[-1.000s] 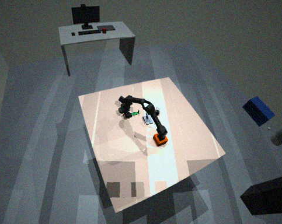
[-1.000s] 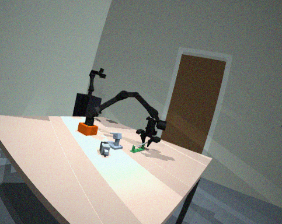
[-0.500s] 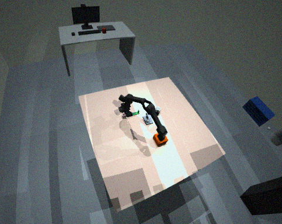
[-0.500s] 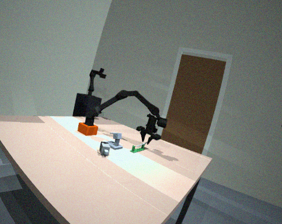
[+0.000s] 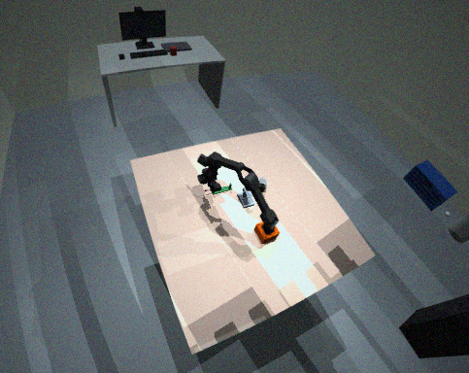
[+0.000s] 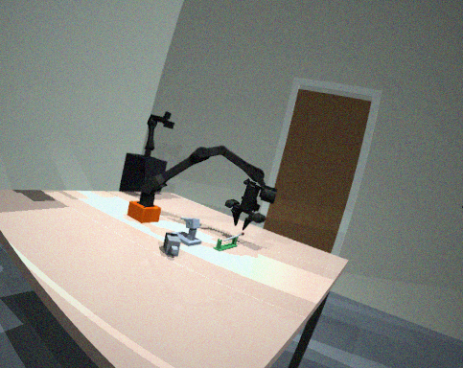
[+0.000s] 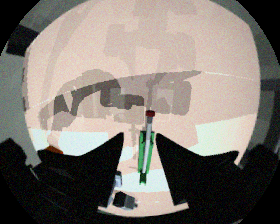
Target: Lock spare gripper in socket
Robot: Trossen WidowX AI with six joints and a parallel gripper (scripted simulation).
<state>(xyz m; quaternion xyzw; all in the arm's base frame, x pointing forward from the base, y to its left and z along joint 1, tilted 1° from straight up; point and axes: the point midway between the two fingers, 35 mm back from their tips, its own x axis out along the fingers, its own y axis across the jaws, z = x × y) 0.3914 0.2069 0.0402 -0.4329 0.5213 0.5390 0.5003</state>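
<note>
Now: the green cradle 10 mm ahead of my gripper tip, 100 mm to the right of it and 50 mm below it. Round my gripper tip: mount (110 mm behind, 210 mm to the right, 20 mm below); spare gripper (60 mm behind, 380 mm to the right, 50 mm below).
</note>
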